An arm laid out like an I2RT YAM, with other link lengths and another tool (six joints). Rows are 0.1 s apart.
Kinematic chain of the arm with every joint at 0, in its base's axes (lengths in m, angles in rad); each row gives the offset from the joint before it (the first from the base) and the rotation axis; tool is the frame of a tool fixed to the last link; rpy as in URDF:
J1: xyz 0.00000 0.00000 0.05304 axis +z
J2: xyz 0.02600 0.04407 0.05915 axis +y
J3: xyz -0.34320 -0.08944 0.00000 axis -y
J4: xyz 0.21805 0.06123 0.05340 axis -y
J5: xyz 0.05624 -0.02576 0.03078 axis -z
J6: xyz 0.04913 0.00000 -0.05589 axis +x
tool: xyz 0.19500 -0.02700 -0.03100 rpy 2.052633 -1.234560 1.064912
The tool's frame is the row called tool.
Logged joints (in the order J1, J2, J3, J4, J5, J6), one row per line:
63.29, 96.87, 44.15, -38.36, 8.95, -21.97
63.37, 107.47, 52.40, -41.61, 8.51, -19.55
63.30, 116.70, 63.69, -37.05, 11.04, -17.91
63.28, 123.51, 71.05, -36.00, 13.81, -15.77
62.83, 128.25, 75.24, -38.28, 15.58, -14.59
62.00, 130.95, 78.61, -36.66, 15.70, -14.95
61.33, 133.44, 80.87, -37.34, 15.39, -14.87
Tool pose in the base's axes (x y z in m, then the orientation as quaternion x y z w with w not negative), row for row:
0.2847, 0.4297, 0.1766, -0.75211, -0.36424, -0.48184, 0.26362
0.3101, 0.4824, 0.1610, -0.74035, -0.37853, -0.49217, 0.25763
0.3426, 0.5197, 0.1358, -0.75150, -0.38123, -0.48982, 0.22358
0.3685, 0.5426, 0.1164, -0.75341, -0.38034, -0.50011, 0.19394
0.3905, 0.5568, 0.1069, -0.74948, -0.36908, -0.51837, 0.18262
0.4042, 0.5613, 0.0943, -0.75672, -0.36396, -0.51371, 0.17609
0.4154, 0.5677, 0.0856, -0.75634, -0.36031, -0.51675, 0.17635
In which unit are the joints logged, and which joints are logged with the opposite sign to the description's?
The joints are logged in degrees. Opposite sign: J4, J6.
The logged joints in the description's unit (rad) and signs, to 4 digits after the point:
1.1046, 1.6907, 0.7706, 0.6695, 0.1562, 0.3834
1.1060, 1.8757, 0.9146, 0.7262, 0.1485, 0.3412
1.1048, 2.0368, 1.1116, 0.6466, 0.1927, 0.3126
1.1044, 2.1557, 1.2401, 0.6283, 0.2410, 0.2752
1.0966, 2.2384, 1.3132, 0.6681, 0.2719, 0.2546
1.0821, 2.2855, 1.3720, 0.6398, 0.2740, 0.2609
1.0704, 2.3290, 1.4114, 0.6517, 0.2686, 0.2595

